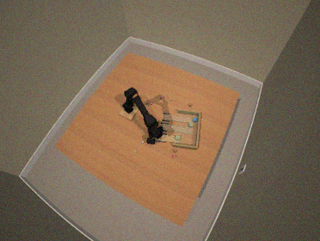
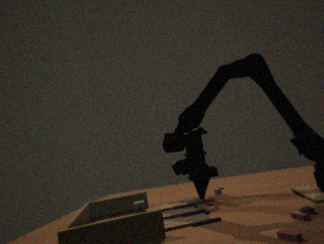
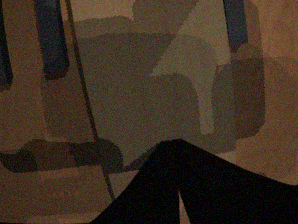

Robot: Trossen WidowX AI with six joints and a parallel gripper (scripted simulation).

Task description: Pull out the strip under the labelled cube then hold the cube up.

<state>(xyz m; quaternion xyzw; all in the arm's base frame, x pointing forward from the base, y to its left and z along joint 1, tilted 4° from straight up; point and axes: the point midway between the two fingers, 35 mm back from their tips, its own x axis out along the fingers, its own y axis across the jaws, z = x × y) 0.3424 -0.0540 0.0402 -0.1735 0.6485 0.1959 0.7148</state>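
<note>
The cube is 4 cm behind my gripper tip and 9 cm to the right of it. Round my gripper tip: strip 8 cm ahead, 5 cm to the left.
</note>
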